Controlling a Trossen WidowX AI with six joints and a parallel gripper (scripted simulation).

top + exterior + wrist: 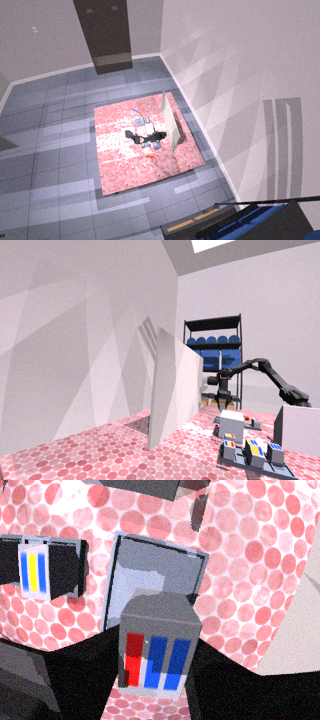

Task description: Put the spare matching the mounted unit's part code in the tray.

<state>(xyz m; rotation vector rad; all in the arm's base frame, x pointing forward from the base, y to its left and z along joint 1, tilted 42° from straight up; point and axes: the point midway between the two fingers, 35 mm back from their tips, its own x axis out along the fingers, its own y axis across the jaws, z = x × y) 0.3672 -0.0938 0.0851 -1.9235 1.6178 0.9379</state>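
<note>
My gripper tip is now 7 cm above the grey-blue tray and 1 cm past it. Round my gripper tip: tall white panel (20 cm to the left, 17 cm ahead, 15 cm above); mounted unit (19 cm to the left, 8 cm behind, 2 cm below); grey rack (36 cm to the left, 17 cm behind, 6 cm below).
</note>
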